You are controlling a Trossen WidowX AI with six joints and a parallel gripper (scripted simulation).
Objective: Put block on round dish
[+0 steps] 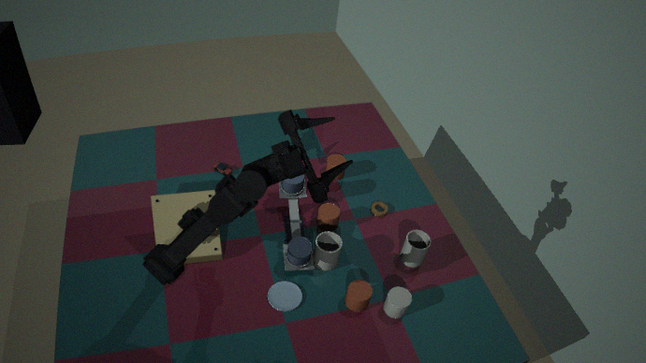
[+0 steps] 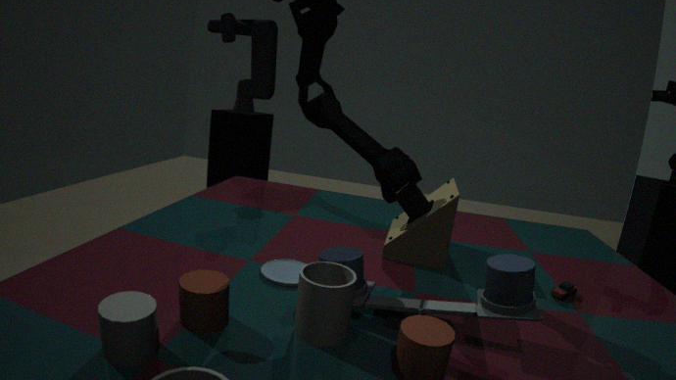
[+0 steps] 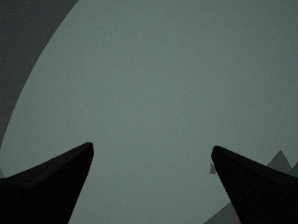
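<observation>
Right now my gripper tip is 4 cm past the blue-grey cup, 11 cm to the right of it and 54 cm above it. Also, from my gripper tip: pale round dish 9 cm behind, 1 cm to the left, 59 cm below; white cylinder 23 cm ahead, 8 cm to the right, 56 cm below; grey block 4 cm behind, 13 cm to the left, 55 cm below.
</observation>
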